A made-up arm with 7 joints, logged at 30 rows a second.
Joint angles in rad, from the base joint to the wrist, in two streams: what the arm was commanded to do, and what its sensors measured. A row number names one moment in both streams.
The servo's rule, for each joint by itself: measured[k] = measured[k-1] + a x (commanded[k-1-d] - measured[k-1]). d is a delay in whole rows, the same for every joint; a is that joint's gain. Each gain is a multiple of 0.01, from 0.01 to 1. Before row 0 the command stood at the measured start. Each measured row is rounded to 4 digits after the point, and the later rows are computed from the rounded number. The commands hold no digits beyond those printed.
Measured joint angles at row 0:
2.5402, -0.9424, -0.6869, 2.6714, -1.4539, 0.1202, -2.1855
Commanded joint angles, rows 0 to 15:
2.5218, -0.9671, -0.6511, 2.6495, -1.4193, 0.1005, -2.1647
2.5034, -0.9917, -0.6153, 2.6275, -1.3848, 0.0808, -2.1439
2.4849, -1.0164, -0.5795, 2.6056, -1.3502, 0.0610, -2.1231
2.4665, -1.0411, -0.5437, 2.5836, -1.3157, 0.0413, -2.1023
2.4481, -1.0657, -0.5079, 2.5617, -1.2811, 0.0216, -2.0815
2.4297, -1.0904, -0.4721, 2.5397, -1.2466, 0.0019, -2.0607
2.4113, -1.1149, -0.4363, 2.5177, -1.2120, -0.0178, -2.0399
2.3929, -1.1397, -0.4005, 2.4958, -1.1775, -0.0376, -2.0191
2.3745, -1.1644, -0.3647, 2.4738, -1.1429, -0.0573, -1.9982
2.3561, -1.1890, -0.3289, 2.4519, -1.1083, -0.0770, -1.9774
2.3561, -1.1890, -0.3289, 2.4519, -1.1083, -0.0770, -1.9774
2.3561, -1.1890, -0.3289, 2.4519, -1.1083, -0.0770, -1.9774
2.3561, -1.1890, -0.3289, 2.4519, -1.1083, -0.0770, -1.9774
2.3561, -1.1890, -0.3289, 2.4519, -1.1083, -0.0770, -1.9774
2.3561, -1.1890, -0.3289, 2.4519, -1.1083, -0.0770, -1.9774
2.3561, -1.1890, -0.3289, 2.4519, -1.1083, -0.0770, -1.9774
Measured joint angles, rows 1 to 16:
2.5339, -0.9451, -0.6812, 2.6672, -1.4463, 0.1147, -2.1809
2.5235, -0.9502, -0.6707, 2.6597, -1.4328, 0.1052, -2.1728
2.5104, -0.9575, -0.6561, 2.6494, -1.4146, 0.0928, -2.1619
2.4955, -0.9667, -0.6381, 2.6369, -1.3928, 0.0784, -2.1488
2.4794, -0.9776, -0.6173, 2.6226, -1.3682, 0.0625, -2.1340
2.4625, -0.9900, -0.5941, 2.6068, -1.3414, 0.0455, -2.1179
2.4451, -1.0037, -0.5689, 2.5899, -1.3129, 0.0278, -2.1007
2.4274, -1.0187, -0.5420, 2.5720, -1.2831, 0.0095, -2.0827
2.4094, -1.0347, -0.5136, 2.5533, -1.2523, -0.0092, -2.0641
2.3913, -1.0517, -0.4840, 2.5340, -1.2206, -0.0282, -2.0450
2.3793, -1.0668, -0.4592, 2.5184, -1.1959, -0.0419, -2.0301
2.3714, -1.0802, -0.4384, 2.5058, -1.1766, -0.0517, -2.0185
2.3662, -1.0922, -0.4209, 2.4956, -1.1616, -0.0588, -2.0095
2.3628, -1.1028, -0.4062, 2.4873, -1.1499, -0.0639, -2.0024
2.3605, -1.1123, -0.3938, 2.4806, -1.1407, -0.0676, -1.9969
2.3590, -1.1207, -0.3834, 2.4751, -1.1336, -0.0702, -1.9926
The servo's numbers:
d 0
a 0.34 0.11 0.16 0.19 0.22 0.28 0.22

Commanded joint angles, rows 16 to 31:
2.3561, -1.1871, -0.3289, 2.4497, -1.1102, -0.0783, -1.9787
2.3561, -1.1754, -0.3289, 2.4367, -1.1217, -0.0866, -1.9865
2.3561, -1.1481, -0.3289, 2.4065, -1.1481, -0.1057, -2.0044
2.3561, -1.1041, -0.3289, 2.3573, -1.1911, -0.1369, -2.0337
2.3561, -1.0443, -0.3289, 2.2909, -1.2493, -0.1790, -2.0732
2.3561, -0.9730, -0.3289, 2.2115, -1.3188, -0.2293, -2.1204
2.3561, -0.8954, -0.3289, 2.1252, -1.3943, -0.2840, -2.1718
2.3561, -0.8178, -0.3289, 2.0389, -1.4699, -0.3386, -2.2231
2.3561, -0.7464, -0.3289, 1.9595, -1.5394, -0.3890, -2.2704
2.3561, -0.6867, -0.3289, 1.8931, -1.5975, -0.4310, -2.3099
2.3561, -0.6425, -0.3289, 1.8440, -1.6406, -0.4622, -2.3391
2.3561, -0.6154, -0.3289, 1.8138, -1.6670, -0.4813, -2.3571
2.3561, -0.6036, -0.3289, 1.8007, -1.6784, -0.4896, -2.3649
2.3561, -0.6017, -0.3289, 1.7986, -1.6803, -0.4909, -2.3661
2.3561, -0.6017, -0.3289, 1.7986, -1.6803, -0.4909, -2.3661
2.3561, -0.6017, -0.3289, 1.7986, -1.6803, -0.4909, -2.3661
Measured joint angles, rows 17 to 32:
2.3580, -1.1280, -0.3747, 2.4703, -1.1285, -0.0725, -1.9895
2.3574, -1.1332, -0.3674, 2.4639, -1.1270, -0.0764, -1.9888
2.3570, -1.1348, -0.3612, 2.4530, -1.1316, -0.0846, -1.9922
2.3567, -1.1314, -0.3560, 2.4348, -1.1447, -0.0992, -2.0013
2.3565, -1.1218, -0.3517, 2.4075, -1.1677, -0.1215, -2.0171
2.3564, -1.1054, -0.3481, 2.3703, -1.2009, -0.1517, -2.0398
2.3563, -1.0823, -0.3450, 2.3237, -1.2434, -0.1887, -2.0688
2.3562, -1.0532, -0.3424, 2.2696, -1.2932, -0.2307, -2.1027
2.3562, -1.0195, -0.3402, 2.2107, -1.3474, -0.2750, -2.1396
2.3562, -0.9829, -0.3384, 2.1504, -1.4024, -0.3187, -2.1771
2.3562, -0.9455, -0.3369, 2.0922, -1.4548, -0.3589, -2.2127
2.3562, -0.9092, -0.3356, 2.0393, -1.5015, -0.3932, -2.2445
2.3562, -0.8756, -0.3345, 1.9940, -1.5404, -0.4202, -2.2710
2.3562, -0.8455, -0.3336, 1.9569, -1.5712, -0.4400, -2.2919
2.3562, -0.8187, -0.3328, 1.9268, -1.5952, -0.4543, -2.3082
2.3562, -0.7948, -0.3322, 1.9024, -1.6139, -0.4645, -2.3209

